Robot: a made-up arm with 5 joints.
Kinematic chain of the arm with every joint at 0, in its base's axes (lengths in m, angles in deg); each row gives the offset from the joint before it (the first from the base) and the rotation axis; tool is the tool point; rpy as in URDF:
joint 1: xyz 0.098 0 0.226 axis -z
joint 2: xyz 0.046 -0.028 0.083 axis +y
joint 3: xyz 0.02 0 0.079 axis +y
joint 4: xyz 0.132 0 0.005 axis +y
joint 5: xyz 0.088 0.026 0 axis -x
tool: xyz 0 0 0 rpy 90 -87.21 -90
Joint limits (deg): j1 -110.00..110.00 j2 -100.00..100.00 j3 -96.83..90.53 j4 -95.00..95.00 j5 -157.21..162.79
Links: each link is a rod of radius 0.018 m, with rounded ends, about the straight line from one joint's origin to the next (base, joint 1, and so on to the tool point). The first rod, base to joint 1, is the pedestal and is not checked.
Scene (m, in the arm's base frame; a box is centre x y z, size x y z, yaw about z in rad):
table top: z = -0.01
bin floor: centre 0.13 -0.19 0 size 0.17 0.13 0.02 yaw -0.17
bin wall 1: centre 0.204 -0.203 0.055 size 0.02 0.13 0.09 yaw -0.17
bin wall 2: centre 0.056 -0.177 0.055 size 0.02 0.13 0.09 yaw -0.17
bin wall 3: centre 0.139 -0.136 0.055 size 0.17 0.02 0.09 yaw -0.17
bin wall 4: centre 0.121 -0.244 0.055 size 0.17 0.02 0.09 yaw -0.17
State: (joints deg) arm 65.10 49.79 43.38 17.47 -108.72
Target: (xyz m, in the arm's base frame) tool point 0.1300 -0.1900 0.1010
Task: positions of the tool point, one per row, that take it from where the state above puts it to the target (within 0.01 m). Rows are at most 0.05 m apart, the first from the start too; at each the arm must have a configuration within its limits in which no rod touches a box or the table.
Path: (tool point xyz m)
1: 0.1435 -0.0890 0.1428
2: 0.1544 -0.0959 0.1556
3: 0.1636 -0.1280 0.1522
4: 0.1687 -0.1608 0.1537
5: 0.1692 -0.1927 0.1600
6: 0.1568 -0.1960 0.1408
7: 0.1436 -0.1952 0.1210
8: 0.1300 -0.1900 0.1010

